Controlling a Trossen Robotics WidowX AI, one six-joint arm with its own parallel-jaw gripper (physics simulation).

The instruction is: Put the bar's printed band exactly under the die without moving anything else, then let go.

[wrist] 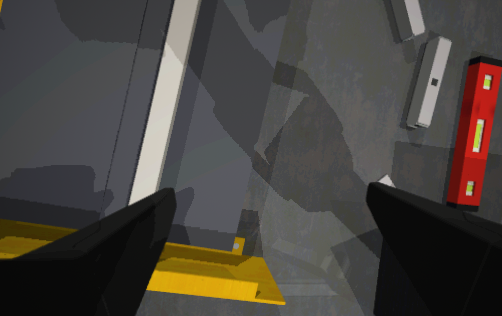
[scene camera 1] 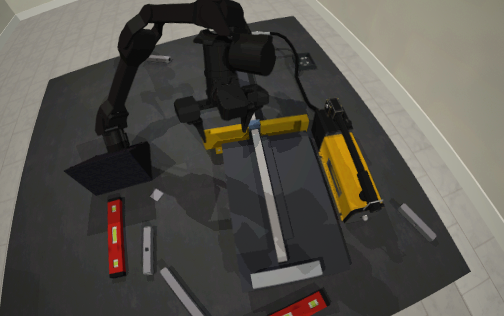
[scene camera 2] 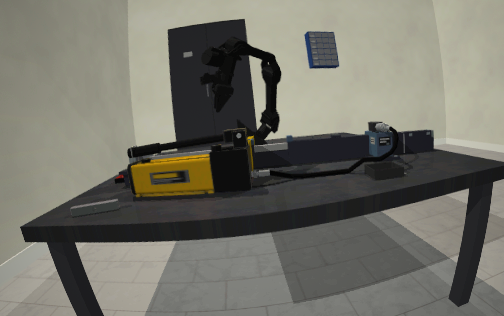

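Pixels of known places: gripper, between the fingertips: [wrist: 270,194] [scene camera 1: 224,136] [scene camera 2: 216,110]; arm's base, origin of its link: [scene camera 1: 118,150] [scene camera 2: 259,136].
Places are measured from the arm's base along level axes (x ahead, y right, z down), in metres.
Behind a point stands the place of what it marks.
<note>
A long pale bar [scene camera 1: 267,190] @[x 0.349, y 0.318, z -0.007 m] [wrist: 165,95] @[x 0.358, y 0.288, z -0.007 m] lies lengthwise over the dark flat bed [scene camera 1: 315,210] @[x 0.435, y 0.414, z 0.013 m] and meets the yellow crosspiece [scene camera 1: 285,126] @[x 0.495, y 0.150, z 0.009 m] [wrist: 210,276] @[x 0.325, y 0.118, z -0.029 m] at a small blue piece [scene camera 1: 254,124] @[x 0.403, y 0.130, z -0.029 m]. A pale stretch of bar [scene camera 2: 271,146] @[x 0.432, y 0.062, z -0.002 m] also shows beyond the crosspiece in scene camera 2. No printed band or die can be made out; the arm hides part of the line behind the crosspiece in scene camera 1. My gripper [scene camera 1: 225,137] @[x 0.295, y 0.217, z -0.143 m] [wrist: 270,194] @[x 0.295, y 0.217, z -0.143 m] is open and empty, high above the crosspiece's left part, with one finger overlapping the bar in the wrist view.
A yellow and black unit [scene camera 1: 347,175] @[x 0.548, y 0.380, z -0.021 m] [scene camera 2: 172,175] @[x 0.621, y 0.370, z 0.012 m] stands right of the bed, its black cable running back. A blue box [scene camera 2: 381,145] @[x 0.606, y -0.262, z 0.016 m] stands farther along. Red levels [scene camera 1: 115,220] @[x -0.069, y 0.197, z 0.047 m] [wrist: 475,135] @[x -0.078, y 0.238, z 0.050 m], a short grey bar [scene camera 1: 147,250] @[x -0.003, y 0.312, z 0.061 m] [wrist: 431,82] @[x -0.006, y 0.318, z 0.055 m] and a pale block [scene camera 1: 287,275] @[x 0.294, y 0.522, z -0.027 m] lie around.
</note>
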